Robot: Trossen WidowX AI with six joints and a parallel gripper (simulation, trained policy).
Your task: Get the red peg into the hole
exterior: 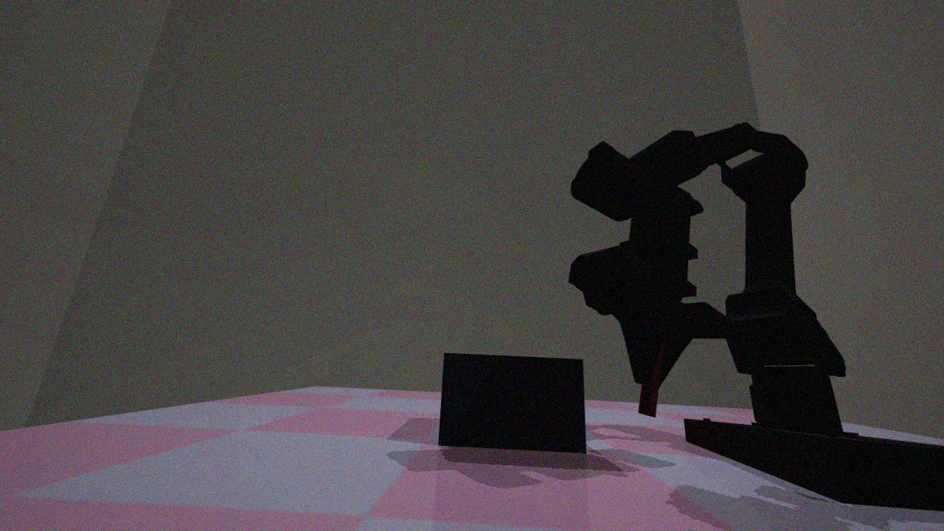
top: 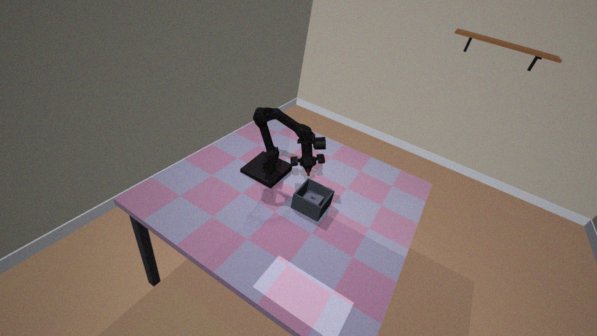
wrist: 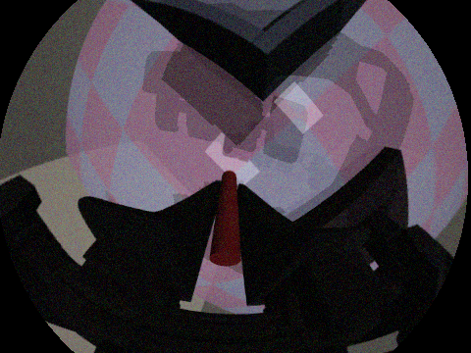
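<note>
Right now the grey plate is 140 mm to the right of my gripper tip, 130 mm ahead of it and 30 mm below it. Round my gripper tip: dark grey box: 140 mm to the right, 130 mm ahead, 50 mm below; then red peg: 10 mm behind, 10 mm above.
</note>
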